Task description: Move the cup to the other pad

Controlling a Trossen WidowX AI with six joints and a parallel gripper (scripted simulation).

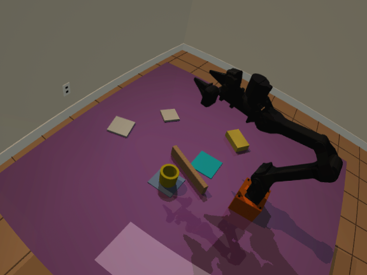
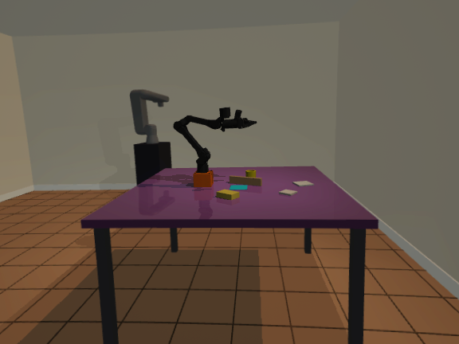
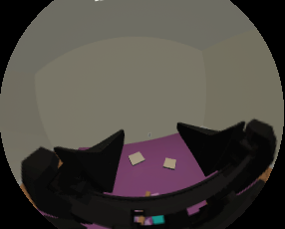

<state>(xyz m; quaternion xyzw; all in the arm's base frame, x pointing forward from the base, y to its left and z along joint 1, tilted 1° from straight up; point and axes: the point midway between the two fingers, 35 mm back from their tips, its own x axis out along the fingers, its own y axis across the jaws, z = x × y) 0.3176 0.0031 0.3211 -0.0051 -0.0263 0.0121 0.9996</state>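
Now: the yellow cup 370 mm below my gripper tip, 140 mm to the left of it and 70 mm behind it. Round my gripper tip: grey-blue pad 410 mm below, 140 mm to the left, 60 mm behind; then wooden bar 390 mm below, 80 mm behind, 50 mm to the left.
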